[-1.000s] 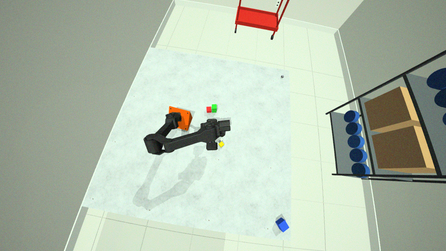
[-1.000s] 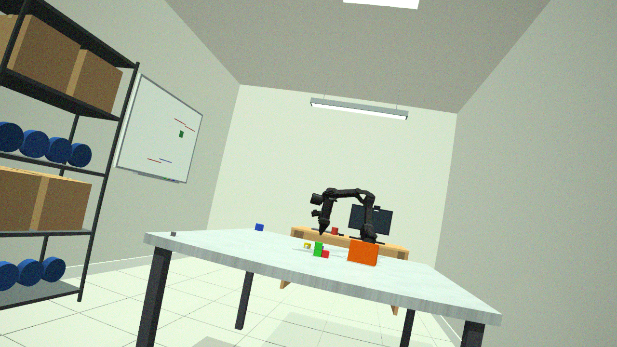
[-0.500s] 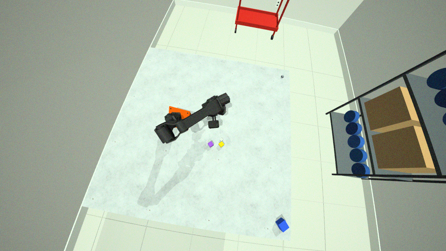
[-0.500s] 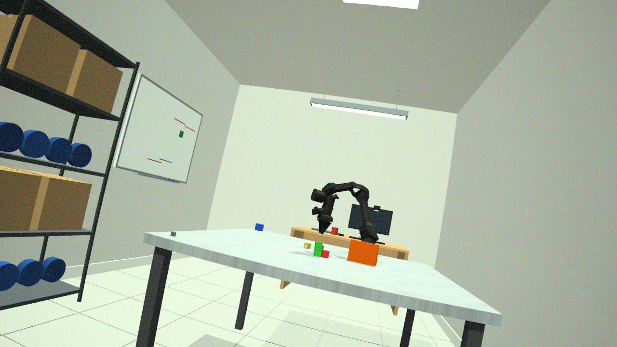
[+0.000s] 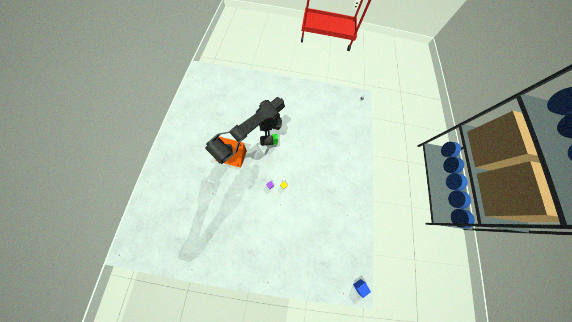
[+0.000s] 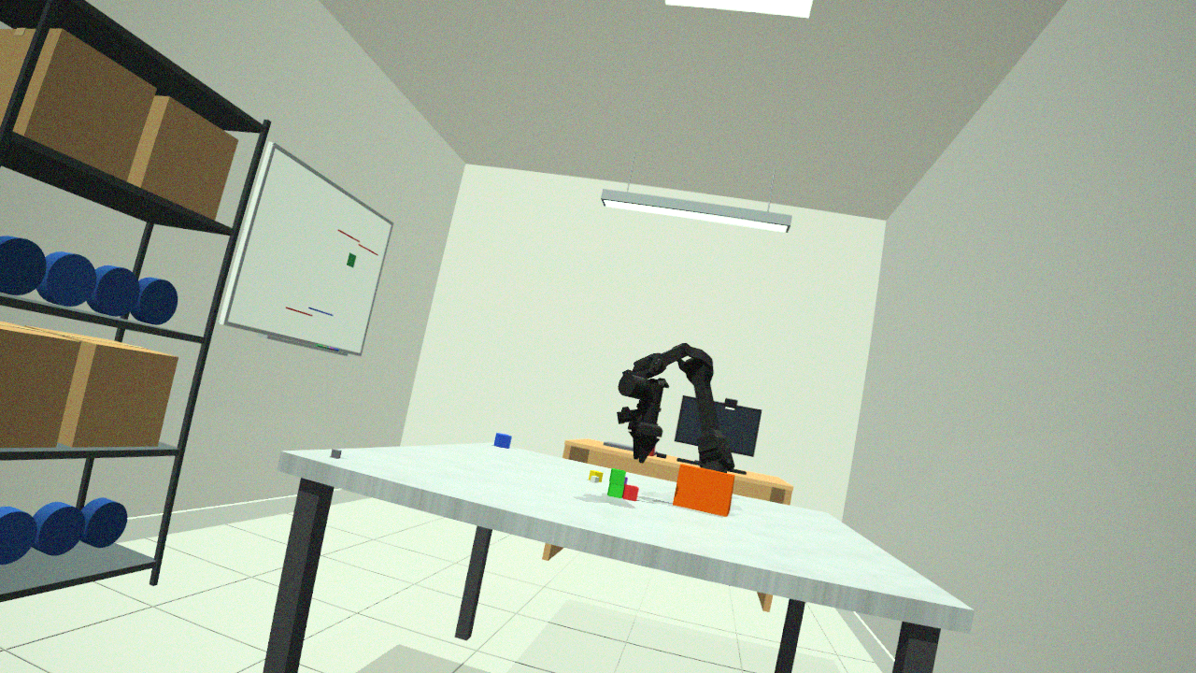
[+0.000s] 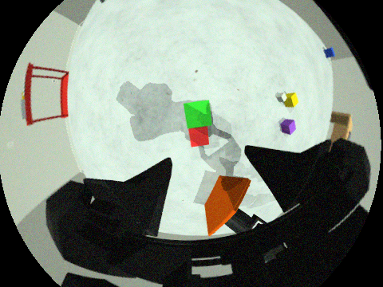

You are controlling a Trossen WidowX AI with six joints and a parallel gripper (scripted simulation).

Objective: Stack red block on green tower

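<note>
Now: the red block 10 mm to the left of my gripper tip and 80 mm below it. Also, from my gripper tip: yellow cube: 120 mm ahead, 250 mm to the right, 90 mm below; then purple cube: 50 mm ahead, 250 mm to the right, 90 mm below; then blue cube: 540 mm ahead, 700 mm to the right, 80 mm below.
</note>
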